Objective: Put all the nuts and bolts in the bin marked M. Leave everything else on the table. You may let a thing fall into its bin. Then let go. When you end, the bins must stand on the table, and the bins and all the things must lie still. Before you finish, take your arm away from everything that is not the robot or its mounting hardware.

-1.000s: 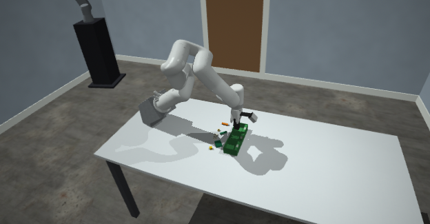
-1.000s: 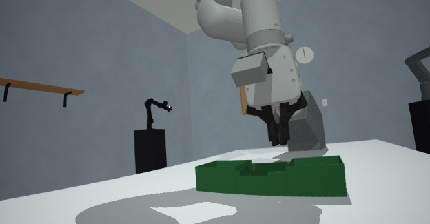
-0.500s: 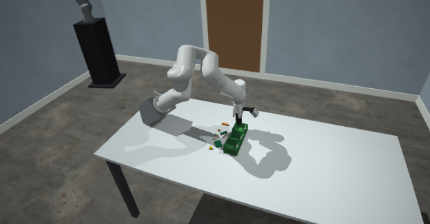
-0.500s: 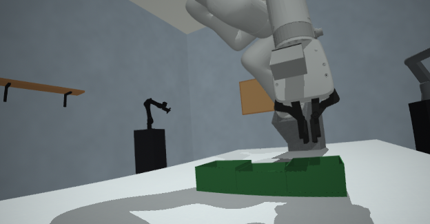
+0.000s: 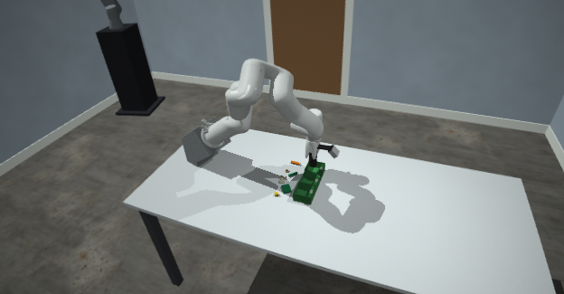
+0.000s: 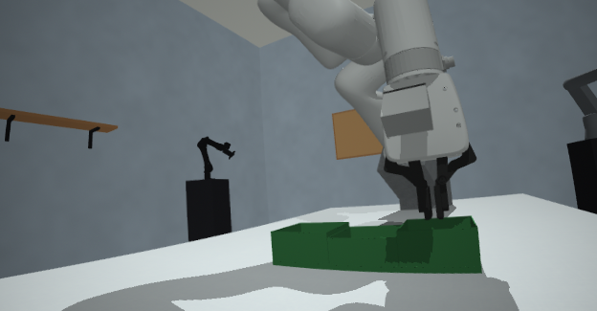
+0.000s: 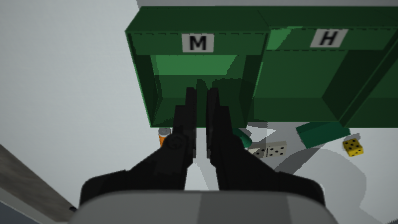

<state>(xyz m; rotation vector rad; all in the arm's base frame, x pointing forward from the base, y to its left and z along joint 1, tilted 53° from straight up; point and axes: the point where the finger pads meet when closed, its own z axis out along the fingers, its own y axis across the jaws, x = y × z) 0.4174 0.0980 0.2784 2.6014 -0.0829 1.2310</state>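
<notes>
Right now my hand is 130 mm past the brass nut and 70 mm above it. Also, from my hand: green battery 100 mm behind, 20 mm to the right, 60 mm below; orange battery 90 mm behind, 70 mm to the left, 60 mm below; green bin row 10 mm behind, 80 mm to the right, 50 mm below.
</notes>
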